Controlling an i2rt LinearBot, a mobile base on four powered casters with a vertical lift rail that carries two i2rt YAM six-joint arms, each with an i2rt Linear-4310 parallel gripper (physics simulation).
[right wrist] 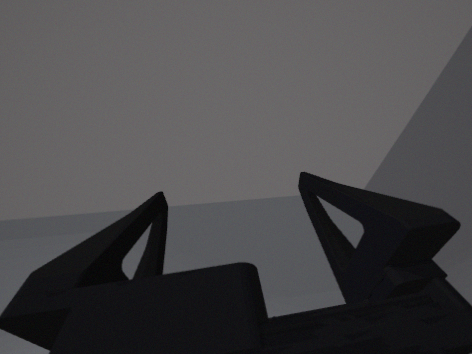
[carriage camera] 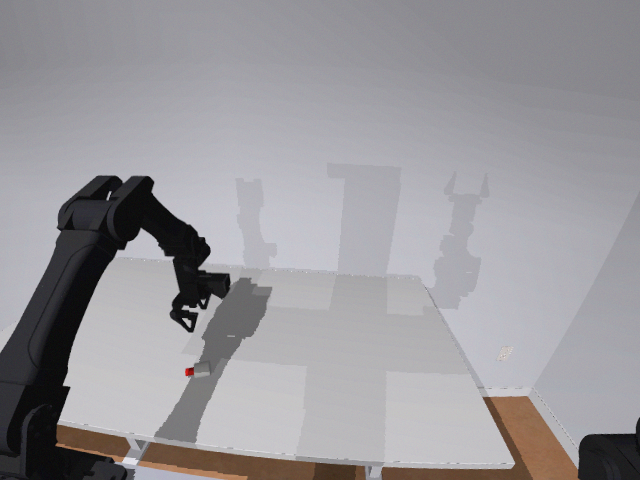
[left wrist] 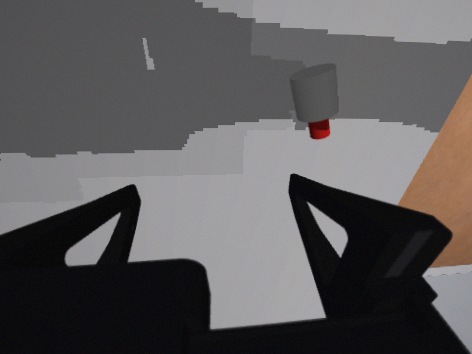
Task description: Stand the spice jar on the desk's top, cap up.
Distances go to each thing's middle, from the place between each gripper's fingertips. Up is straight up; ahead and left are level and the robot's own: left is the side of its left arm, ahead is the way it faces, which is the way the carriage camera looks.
Now: the spice jar (left wrist: 315, 91) 670 mm to the left of my right hand, 650 mm below it and 330 mm ahead of it.
Now: left hand 90 mm past the spice jar, 30 mm to the left of it and 90 mm above it.
